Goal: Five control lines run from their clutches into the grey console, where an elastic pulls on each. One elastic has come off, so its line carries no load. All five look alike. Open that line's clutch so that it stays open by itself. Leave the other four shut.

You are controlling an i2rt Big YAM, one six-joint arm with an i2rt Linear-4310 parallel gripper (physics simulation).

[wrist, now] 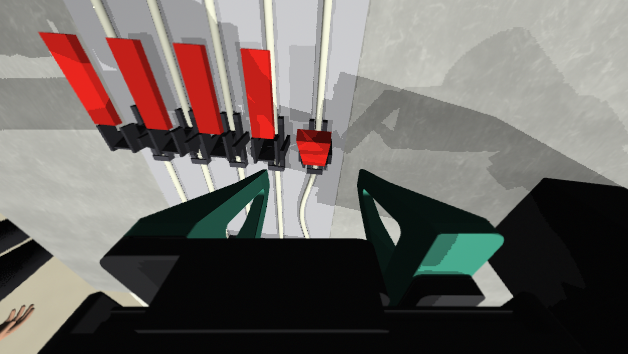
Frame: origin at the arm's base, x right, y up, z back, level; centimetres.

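Where they show: gripper, fingertip midpoint: (313,177).
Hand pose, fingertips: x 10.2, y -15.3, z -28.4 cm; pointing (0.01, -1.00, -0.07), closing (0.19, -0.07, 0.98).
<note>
Each offset is from my fingertips to the centre of the thing. "spot": to the spot under its first point. Level surfaces: height alone.
Five black clutches with red levers stand in a row in the wrist view. Four levers, the far left (82,80), second @(dz -16.7, dx -1.3, dy -10.2 cm) (139,85), third @(dz -11.2, dx -0.6, dy -10.2 cm) (199,90) and fourth @(dz -5.7, dx +0.1, dy -10.2 cm) (259,95), lie long and flat along their lines. The rightmost lever @(dz -0.1, dx -0.4, dy -7.0 cm) (314,148) looks short and foreshortened, raised toward the camera above its clutch. Its cream line @(spot: dz -0.7, dx +4.7, dy -12.2 cm) (322,75) runs straight on the far side, and its near stretch @(dz +0.1, dx -15.2, dy -12.6 cm) (302,210) is bent. The other lines look straight. My gripper (313,177) is open, its green fingertips apart on either side, just nearer than the raised lever and not touching it. The console cannot be made out.
The lines run over a pale grey board @(spot: dz -4.3, dx +8.3, dy -13.0 cm) (295,25) on a mottled grey surface @(dy -13.3 cm) (500,60). The fourth clutch stands close left of the rightmost one. A dark block (565,240) is at the right; a hand (17,320) shows at lower left.
</note>
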